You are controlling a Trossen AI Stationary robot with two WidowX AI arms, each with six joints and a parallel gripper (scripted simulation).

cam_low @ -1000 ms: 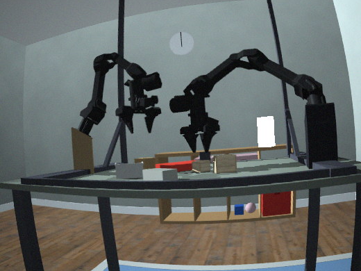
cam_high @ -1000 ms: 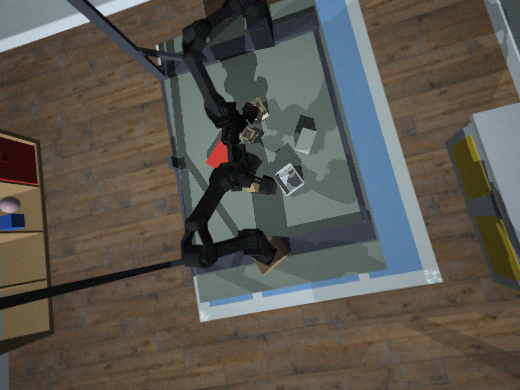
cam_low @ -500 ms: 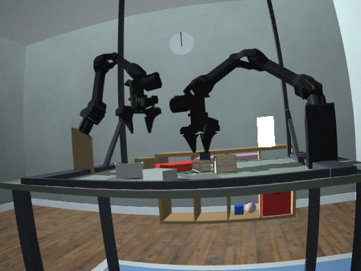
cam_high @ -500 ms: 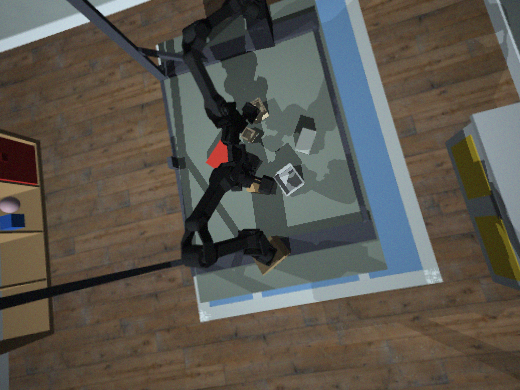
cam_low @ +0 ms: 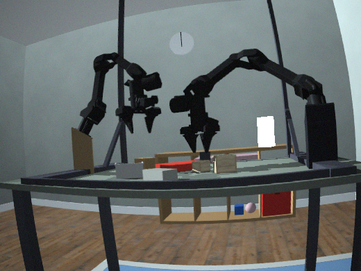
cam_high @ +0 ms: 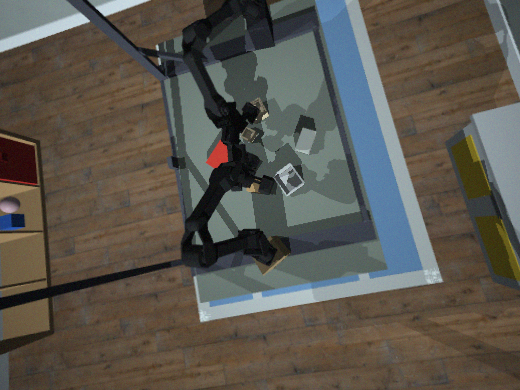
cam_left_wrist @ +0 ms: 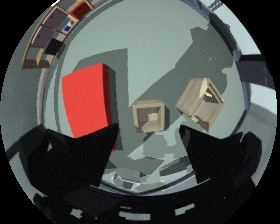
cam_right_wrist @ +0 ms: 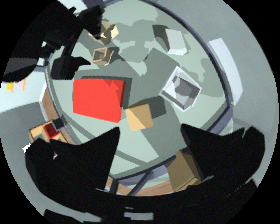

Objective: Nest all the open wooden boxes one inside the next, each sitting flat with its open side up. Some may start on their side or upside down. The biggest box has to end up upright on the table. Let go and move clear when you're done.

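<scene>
The flat red box lies 8 cm behind my left hand, 11 cm to the right of it and 9 cm below it. From my left hand the other things lie so: white block (24 cm ahead, 5 cm to the right, 9 cm below); then grey open box (16 cm ahead, 21 cm to the right, 8 cm below).
</scene>
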